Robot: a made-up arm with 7 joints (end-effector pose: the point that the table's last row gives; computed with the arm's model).
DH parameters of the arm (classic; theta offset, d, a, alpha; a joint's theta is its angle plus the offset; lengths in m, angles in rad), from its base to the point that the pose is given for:
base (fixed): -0.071 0 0 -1.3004
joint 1: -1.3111 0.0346 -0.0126 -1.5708
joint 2: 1.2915 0 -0.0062 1.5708
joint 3: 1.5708 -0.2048 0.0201 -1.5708
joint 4: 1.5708 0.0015 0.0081 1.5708
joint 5: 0 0.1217 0 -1.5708
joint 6: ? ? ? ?
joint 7: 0 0.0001 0 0
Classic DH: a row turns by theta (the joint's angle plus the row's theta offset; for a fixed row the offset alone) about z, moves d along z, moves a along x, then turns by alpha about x.
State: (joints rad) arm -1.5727 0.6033 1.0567 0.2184 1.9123 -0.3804 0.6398
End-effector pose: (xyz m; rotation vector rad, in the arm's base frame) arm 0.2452 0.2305 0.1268 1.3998 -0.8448 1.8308
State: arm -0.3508 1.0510 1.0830 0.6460 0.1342 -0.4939 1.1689
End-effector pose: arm 0.1197 0.3612 -0.0062 0.5763 -1.0243 2.0206
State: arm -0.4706 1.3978 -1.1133 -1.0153 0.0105 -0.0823 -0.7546
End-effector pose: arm 0.0834 0.0579 -0.0972 0.8716 -0.0561 -2.1577
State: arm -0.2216 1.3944 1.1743 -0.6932 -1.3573 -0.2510 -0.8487
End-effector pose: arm 0.0622 0.1536 0.1391 0.9625 -1.2552 -1.1685
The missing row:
joint 6: -1.5708 0 0.0628 1.5708
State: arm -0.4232 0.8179 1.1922 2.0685 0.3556 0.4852 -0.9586
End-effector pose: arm 0.0275 0.2306 -0.2996 -1.3053 1.2274 0.1225
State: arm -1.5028 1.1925 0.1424 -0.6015 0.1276 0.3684 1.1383
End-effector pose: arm 0.1249 0.1029 0.1906 0.0091 -2.0557 1.2489
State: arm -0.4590 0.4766 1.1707 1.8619 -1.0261 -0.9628 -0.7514
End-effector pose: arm 0.0432 0.2128 -0.3190 -0.5530 -0.1185 1.2769
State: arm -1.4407 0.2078 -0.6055 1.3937 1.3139 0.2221 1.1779
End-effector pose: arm 0.3856 0.0046 -0.1078 1.8972 -1.1427 0.5089
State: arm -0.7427 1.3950 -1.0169 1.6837 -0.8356 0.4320 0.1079
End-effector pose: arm 0.0793 0.4072 -0.0493 0.8627 1.2498 1.4642
